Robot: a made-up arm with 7 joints. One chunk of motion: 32 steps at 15 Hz.
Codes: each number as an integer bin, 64 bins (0 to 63) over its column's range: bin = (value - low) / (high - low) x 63, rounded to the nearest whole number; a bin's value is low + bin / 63 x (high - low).
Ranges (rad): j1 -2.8..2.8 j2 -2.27..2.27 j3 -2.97..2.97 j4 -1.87..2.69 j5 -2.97..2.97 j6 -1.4..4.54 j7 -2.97..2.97
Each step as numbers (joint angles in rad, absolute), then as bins.
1 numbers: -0.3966 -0.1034 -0.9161 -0.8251 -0.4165 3.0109 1.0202
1 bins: 27 30 22 14 27 47 42
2 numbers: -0.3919 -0.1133 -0.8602 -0.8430 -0.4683 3.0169 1.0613
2 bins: 27 30 22 14 27 47 43
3 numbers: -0.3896 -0.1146 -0.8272 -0.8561 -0.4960 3.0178 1.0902
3 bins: 27 30 23 14 26 47 43
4 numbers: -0.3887 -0.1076 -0.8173 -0.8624 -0.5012 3.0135 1.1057
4 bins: 27 30 23 14 26 47 43
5 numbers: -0.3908 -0.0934 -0.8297 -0.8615 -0.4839 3.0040 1.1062
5 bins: 27 30 23 14 26 47 43
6 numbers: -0.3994 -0.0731 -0.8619 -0.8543 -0.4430 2.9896 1.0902
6 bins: 27 30 22 14 27 47 43
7 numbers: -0.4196 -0.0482 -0.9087 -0.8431 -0.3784 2.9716 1.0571
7 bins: 27 31 22 14 27 46 43
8 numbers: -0.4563 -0.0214 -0.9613 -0.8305 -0.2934 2.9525 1.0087
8 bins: 26 31 21 14 28 46 42
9 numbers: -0.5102 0.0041 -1.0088 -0.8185 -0.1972 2.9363 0.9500
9 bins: 26 32 21 15 29 46 42
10 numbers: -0.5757 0.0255 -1.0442 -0.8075 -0.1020 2.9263 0.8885
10 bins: 25 32 20 15 30 46 41
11 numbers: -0.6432 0.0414 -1.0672 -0.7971 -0.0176 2.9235 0.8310
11 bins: 24 32 20 15 31 46 40
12 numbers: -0.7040 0.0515 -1.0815 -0.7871 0.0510 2.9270 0.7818
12 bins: 24 32 20 15 32 46 40
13 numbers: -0.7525 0.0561 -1.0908 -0.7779 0.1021 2.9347 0.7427
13 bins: 23 32 20 15 33 46 39
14 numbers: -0.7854 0.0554 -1.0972 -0.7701 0.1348 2.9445 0.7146
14 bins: 23 32 20 15 33 46 39
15 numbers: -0.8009 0.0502 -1.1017 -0.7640 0.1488 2.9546 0.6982
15 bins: 22 32 20 15 33 46 39
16 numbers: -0.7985 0.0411 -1.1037 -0.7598 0.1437 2.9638 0.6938
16 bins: 23 32 20 15 33 46 39
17 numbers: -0.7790 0.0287 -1.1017 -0.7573 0.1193 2.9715 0.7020
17 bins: 23 32 20 15 33 46 39
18 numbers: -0.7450 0.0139 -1.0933 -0.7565 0.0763 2.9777 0.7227
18 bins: 23 32 20 15 32 46 39
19 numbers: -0.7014 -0.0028 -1.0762 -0.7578 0.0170 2.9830 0.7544
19 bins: 24 31 20 15 32 46 40
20 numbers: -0.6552 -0.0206 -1.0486 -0.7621 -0.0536 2.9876 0.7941
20 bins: 24 31 20 15 31 47 40
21 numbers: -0.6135 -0.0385 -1.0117 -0.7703 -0.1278 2.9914 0.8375
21 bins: 25 31 21 15 30 47 40
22 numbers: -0.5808 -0.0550 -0.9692 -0.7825 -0.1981 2.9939 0.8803
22 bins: 25 31 21 15 29 47 41
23 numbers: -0.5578 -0.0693 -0.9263 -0.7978 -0.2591 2.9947 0.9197
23 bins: 25 31 22 15 29 47 41
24 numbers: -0.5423 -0.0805 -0.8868 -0.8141 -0.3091 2.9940 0.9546
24 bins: 25 30 22 15 28 47 42
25 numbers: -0.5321 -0.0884 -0.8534 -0.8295 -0.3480 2.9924 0.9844
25 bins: 26 30 22 14 28 47 42
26 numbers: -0.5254 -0.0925 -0.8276 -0.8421 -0.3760 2.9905 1.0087
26 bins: 26 30 23 14 28 47 42
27 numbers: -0.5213 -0.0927 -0.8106 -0.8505 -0.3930 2.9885 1.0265
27 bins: 26 30 23 14 27 47 42
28 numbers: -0.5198 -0.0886 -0.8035 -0.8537 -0.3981 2.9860 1.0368
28 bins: 26 30 23 14 27 47 42
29 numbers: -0.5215 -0.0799 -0.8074 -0.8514 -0.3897 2.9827 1.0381
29 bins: 26 30 23 14 27 46 43
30 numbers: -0.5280 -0.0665 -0.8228 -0.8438 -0.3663 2.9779 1.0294
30 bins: 26 31 23 14 28 46 42
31 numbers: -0.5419 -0.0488 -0.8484 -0.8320 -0.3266 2.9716 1.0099
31 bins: 25 31 23 14 28 46 42
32 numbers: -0.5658 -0.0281 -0.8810 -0.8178 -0.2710 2.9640 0.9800
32 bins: 25 31 22 15 29 46 42
